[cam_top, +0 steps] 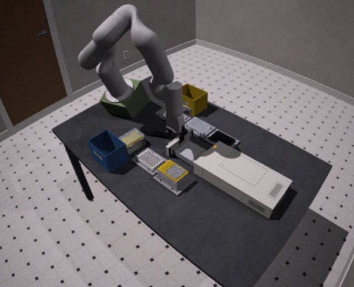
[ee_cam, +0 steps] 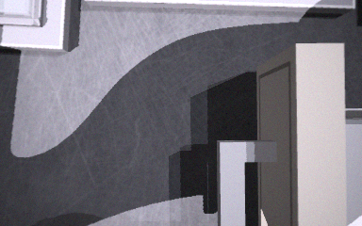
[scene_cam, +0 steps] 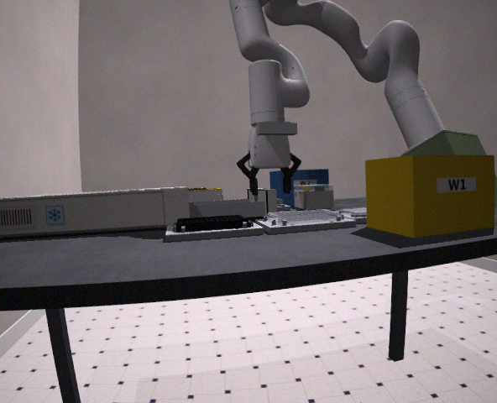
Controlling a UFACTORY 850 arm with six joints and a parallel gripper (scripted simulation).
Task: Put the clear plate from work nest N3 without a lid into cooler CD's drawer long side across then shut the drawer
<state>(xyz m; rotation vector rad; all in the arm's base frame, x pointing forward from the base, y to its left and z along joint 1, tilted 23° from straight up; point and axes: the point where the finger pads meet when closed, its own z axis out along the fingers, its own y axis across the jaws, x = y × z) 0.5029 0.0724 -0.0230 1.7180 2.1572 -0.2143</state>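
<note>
Right now my hand is 40 mm past the clear plate, 190 mm to the right of it and 50 mm above it. The rest, counted from my hand: n3 label: 110 mm behind, 180 mm to the left, 60 mm below; then white plate: 20 mm ahead, 180 mm to the right, 50 mm below; then drawer: 130 mm ahead, 30 mm to the left, 30 mm below.
</note>
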